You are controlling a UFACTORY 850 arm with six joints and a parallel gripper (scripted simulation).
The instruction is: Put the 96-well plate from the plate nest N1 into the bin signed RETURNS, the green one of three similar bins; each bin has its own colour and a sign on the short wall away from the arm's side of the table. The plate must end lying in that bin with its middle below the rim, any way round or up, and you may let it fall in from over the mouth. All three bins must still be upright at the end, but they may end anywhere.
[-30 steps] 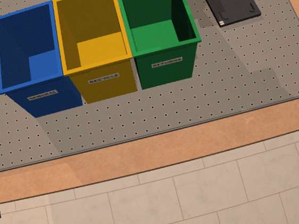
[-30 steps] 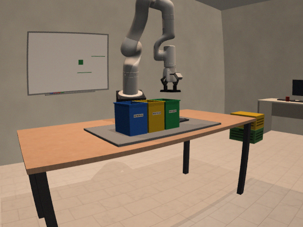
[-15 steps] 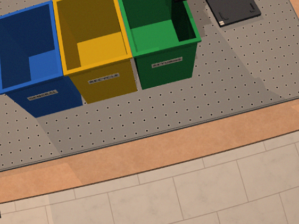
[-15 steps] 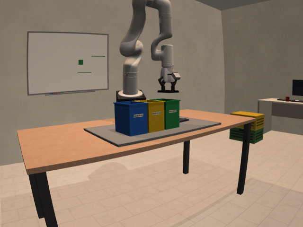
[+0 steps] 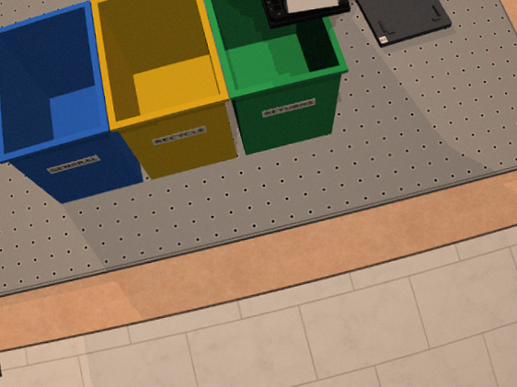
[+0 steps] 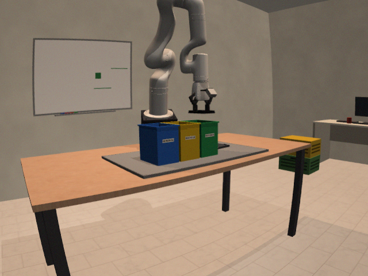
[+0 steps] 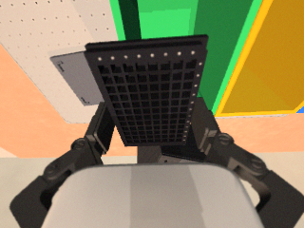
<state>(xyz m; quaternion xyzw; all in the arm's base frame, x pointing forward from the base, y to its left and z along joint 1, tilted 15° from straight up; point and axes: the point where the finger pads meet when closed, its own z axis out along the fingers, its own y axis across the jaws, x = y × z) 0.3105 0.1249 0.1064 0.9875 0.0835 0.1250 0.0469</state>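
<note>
Now: the green returns bin 150 mm below my hand, 30 mm to the right of it and 20 mm ahead of it. Round my hand: yellow recycle bin: 160 mm to the right, 150 mm below, 40 mm ahead; then dark plate nest N1: 230 mm below, 170 mm to the left, 120 mm behind; then black 96-well plate: 10 mm below.
</note>
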